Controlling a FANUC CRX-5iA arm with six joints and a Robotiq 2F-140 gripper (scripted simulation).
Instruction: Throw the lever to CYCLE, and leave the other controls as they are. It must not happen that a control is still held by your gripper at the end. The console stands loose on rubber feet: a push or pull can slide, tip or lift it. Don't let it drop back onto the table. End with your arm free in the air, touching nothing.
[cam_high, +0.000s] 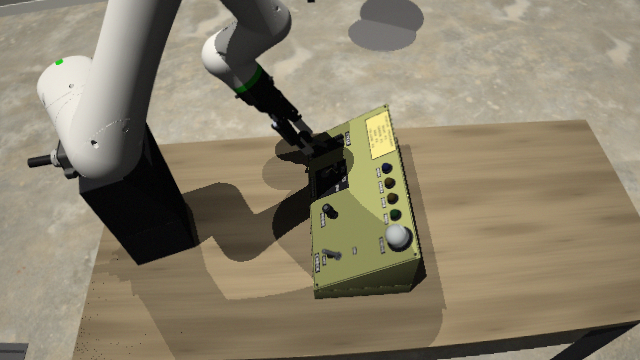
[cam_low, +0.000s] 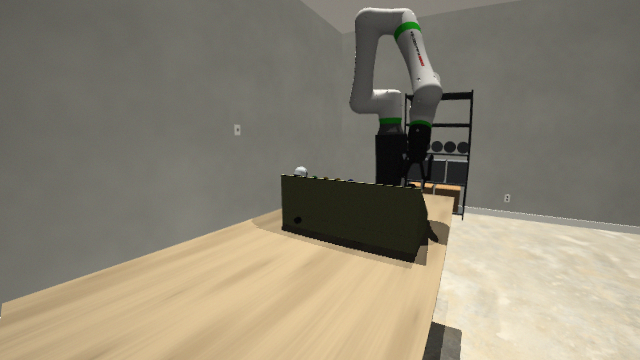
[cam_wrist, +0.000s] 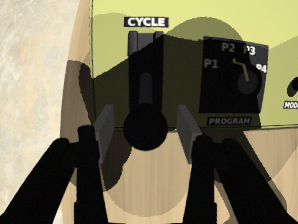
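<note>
My hand is 30 mm short of the lever and 20 mm above it. Also, from my hand: olive console (190 mm to the right, 70 mm ahead, 50 mm below); then toggle switch (360 mm to the right, 30 mm below, 10 mm ahead); then rotary selector (120 mm to the right, 60 mm ahead, 30 mm below).
</note>
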